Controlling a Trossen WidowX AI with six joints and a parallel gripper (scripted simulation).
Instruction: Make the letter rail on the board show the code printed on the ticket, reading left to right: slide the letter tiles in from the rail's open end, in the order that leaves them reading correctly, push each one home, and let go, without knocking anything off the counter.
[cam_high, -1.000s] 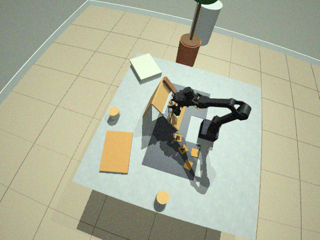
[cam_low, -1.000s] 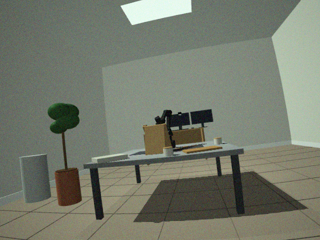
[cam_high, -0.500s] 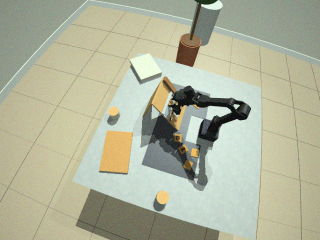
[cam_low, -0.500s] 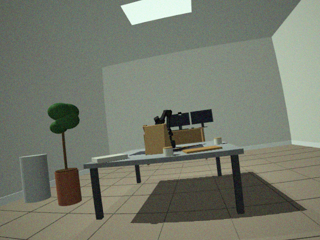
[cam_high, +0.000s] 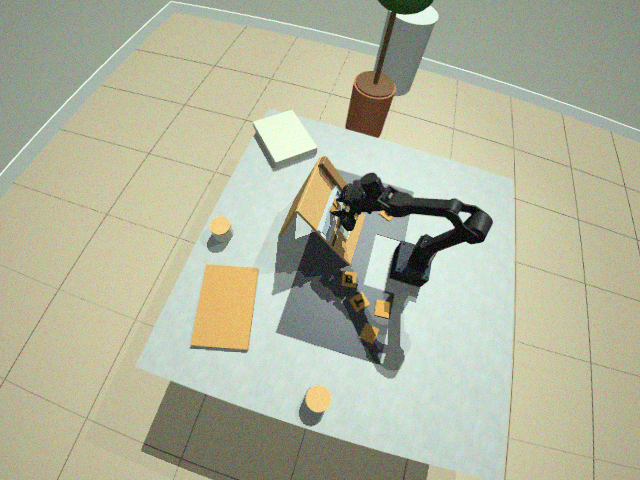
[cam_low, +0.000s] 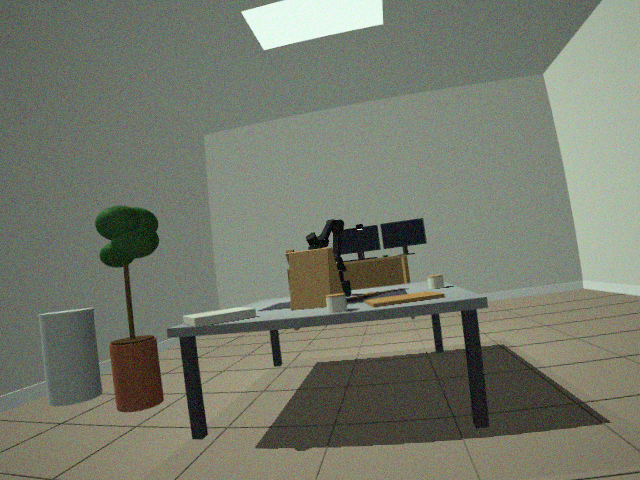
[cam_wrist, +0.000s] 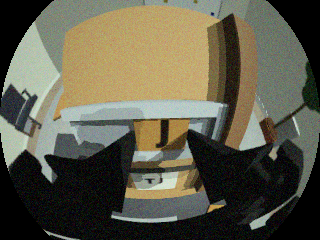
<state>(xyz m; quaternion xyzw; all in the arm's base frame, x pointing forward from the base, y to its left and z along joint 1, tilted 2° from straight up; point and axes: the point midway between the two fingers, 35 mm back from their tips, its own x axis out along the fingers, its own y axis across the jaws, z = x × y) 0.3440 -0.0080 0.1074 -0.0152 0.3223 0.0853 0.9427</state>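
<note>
My gripper tip is now 60 mm past the ticket and 90 mm above it. Also, from my gripper tip: flat orange panel (180 mm ahead, 470 mm to the left, 160 mm below); then dark mat (170 mm behind, 40 mm to the left, 170 mm below); then letter tile (right at my gripper tip).
</note>
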